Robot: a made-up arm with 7 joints. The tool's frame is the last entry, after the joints.
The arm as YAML. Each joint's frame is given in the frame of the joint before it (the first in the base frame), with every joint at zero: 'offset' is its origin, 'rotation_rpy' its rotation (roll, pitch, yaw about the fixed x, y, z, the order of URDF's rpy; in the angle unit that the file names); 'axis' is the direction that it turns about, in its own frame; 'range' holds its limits. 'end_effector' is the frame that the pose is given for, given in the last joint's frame.
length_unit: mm
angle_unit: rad
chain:
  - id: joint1
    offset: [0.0, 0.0, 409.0]
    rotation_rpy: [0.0, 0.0, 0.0]
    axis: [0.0, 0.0, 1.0]
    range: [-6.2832, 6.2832]
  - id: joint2
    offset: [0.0, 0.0, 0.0]
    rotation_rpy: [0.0, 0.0, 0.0]
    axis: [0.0, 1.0, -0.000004]
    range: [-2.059, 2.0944]
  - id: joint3
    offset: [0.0, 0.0, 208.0]
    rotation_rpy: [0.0, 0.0, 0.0]
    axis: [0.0, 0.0, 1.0]
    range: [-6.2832, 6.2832]
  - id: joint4
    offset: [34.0, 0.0, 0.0]
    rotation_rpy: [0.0, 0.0, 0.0]
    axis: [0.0, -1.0, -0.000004]
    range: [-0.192, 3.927]
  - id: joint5
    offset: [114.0, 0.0, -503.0]
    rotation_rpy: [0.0, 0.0, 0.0]
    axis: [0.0, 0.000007, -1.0]
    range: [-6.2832, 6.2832]
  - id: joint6
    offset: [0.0, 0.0, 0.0]
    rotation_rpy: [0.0, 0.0, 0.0]
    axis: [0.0, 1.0, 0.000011]
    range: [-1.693, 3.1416]
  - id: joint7
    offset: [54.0, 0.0, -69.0]
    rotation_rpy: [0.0, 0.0, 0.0]
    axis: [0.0, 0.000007, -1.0]
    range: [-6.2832, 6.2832]
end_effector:
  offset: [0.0, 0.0, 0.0]
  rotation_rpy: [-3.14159, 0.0, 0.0]
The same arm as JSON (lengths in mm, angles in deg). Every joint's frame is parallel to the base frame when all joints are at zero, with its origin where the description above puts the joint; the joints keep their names.
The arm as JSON. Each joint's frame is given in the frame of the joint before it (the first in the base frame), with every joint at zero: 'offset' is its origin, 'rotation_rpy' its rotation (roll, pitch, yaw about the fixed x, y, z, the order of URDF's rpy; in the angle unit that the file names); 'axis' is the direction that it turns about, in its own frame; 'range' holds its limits. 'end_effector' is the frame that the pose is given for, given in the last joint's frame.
{
  "length_unit": "mm",
  "angle_unit": "deg",
  "chain": [
    {
      "id": "joint1",
      "offset": [
        0.0,
        0.0,
        409.0
      ],
      "rotation_rpy": [
        0.0,
        0.0,
        0.0
      ],
      "axis": [
        0.0,
        0.0,
        1.0
      ],
      "range": [
        -360.0,
        360.0
      ]
    },
    {
      "id": "joint2",
      "offset": [
        0.0,
        0.0,
        0.0
      ],
      "rotation_rpy": [
        0.0,
        0.0,
        0.0
      ],
      "axis": [
        0.0,
        1.0,
        0.0
      ],
      "range": [
        -117.97,
        120.0
      ]
    },
    {
      "id": "joint3",
      "offset": [
        0.0,
        0.0,
        208.0
      ],
      "rotation_rpy": [
        0.0,
        0.0,
        0.0
      ],
      "axis": [
        0.0,
        0.0,
        1.0
      ],
      "range": [
        -360.0,
        360.0
      ]
    },
    {
      "id": "joint4",
      "offset": [
        34.0,
        0.0,
        0.0
      ],
      "rotation_rpy": [
        0.0,
        0.0,
        0.0
      ],
      "axis": [
        0.0,
        -1.0,
        0.0
      ],
      "range": [
        -11.0,
        225.0
      ]
    },
    {
      "id": "joint5",
      "offset": [
        114.0,
        0.0,
        -503.0
      ],
      "rotation_rpy": [
        0.0,
        0.0,
        0.0
      ],
      "axis": [
        0.0,
        0.0,
        -1.0
      ],
      "range": [
        -360.0,
        360.0
      ]
    },
    {
      "id": "joint6",
      "offset": [
        0.0,
        0.0,
        0.0
      ],
      "rotation_rpy": [
        0.0,
        0.0,
        0.0
      ],
      "axis": [
        0.0,
        1.0,
        0.0
      ],
      "range": [
        -97.0,
        180.0
      ]
    },
    {
      "id": "joint7",
      "offset": [
        54.0,
        0.0,
        -69.0
      ],
      "rotation_rpy": [
        0.0,
        0.0,
        0.0
      ],
      "axis": [
        0.0,
        0.0,
        -1.0
      ],
      "range": [
        -360.0,
        360.0
      ]
    }
  ],
  "end_effector": {
    "offset": [
      0.0,
      0.0,
      0.0
    ],
    "rotation_rpy": [
      -180.0,
      0.0,
      0.0
    ]
  }
}

